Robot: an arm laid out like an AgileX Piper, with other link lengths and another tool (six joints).
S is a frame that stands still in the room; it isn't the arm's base.
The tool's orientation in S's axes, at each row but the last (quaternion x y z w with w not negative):
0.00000 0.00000 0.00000 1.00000
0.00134 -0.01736 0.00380 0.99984
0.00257 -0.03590 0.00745 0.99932
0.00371 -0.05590 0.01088 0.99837
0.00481 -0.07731 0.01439 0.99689
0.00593 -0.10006 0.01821 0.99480
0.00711 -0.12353 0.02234 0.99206
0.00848 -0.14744 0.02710 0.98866
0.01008 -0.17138 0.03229 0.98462
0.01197 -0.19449 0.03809 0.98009
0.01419 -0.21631 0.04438 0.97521
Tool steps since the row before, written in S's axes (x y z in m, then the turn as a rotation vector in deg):
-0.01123 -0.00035 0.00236 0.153 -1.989 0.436
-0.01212 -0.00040 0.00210 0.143 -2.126 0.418
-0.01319 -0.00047 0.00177 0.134 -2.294 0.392
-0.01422 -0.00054 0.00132 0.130 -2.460 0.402
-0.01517 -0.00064 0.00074 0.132 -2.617 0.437
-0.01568 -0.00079 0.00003 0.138 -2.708 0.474
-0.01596 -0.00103 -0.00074 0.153 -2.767 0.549
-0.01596 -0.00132 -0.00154 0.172 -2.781 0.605
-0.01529 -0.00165 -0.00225 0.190 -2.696 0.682
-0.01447 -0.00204 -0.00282 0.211 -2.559 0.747
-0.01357 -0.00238 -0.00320 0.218 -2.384 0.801
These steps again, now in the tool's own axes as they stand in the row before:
-0.01123 -0.00035 0.00236 0.153 -1.989 0.436
-0.01204 -0.00030 0.00252 0.141 -2.126 0.419
-0.01303 -0.00026 0.00271 0.128 -2.294 0.394
-0.01399 -0.00022 0.00290 0.122 -2.460 0.406
-0.01489 -0.00019 0.00307 0.125 -2.616 0.442
-0.01538 -0.00020 0.00316 0.135 -2.707 0.479
-0.01568 -0.00030 0.00321 0.165 -2.766 0.549
-0.01576 -0.00044 0.00321 0.199 -2.781 0.597
-0.01522 -0.00064 0.00308 0.247 -2.697 0.661
-0.01455 -0.00091 0.00298 0.301 -2.561 0.708
-0.01379 -0.00114 0.00292 0.344 -2.387 0.746

